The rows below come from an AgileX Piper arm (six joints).
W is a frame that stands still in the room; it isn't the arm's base.
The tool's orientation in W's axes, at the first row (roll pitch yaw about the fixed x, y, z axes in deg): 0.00 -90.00 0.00
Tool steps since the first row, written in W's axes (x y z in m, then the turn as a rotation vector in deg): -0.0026 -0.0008 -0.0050 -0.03 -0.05 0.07; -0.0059 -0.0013 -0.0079 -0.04 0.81 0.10; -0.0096 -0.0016 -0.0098 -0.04 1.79 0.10; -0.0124 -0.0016 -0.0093 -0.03 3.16 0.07; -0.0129 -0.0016 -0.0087 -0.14 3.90 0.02; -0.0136 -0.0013 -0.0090 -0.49 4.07 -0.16; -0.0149 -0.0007 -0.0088 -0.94 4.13 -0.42
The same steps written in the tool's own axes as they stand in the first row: -0.0050 -0.0008 0.0026 0.07 -0.05 0.03; -0.0079 -0.0013 0.0059 0.10 0.81 0.04; -0.0098 -0.0016 0.0096 0.10 1.79 0.04; -0.0093 -0.0016 0.0124 0.07 3.16 0.03; -0.0087 -0.0016 0.0129 0.02 3.90 0.14; -0.0090 -0.0013 0.0136 -0.16 4.07 0.49; -0.0088 -0.0007 0.0149 -0.42 4.13 0.94
